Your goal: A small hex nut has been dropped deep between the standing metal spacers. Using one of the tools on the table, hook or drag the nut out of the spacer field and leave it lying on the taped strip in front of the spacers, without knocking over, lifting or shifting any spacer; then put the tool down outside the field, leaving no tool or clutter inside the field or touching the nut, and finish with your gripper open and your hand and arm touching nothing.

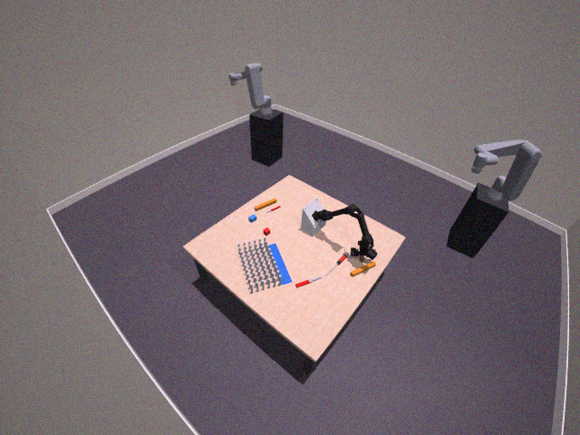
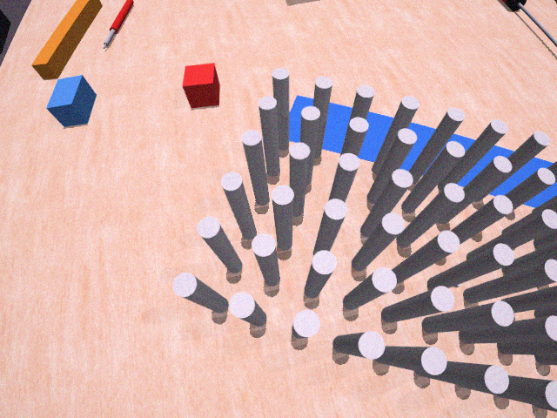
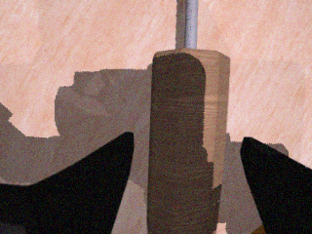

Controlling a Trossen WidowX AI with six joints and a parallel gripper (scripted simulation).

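My gripper tip is now 10 cm past the long tool and 4 cm to the left of it. Round my gripper tip: hex nut: 55 cm ahead, 57 cm to the right, 1 cm below; then blue taped strip: 40 cm ahead, 50 cm to the right, 1 cm below; then red cube: 21 cm ahead, 75 cm to the right, 1 cm above.
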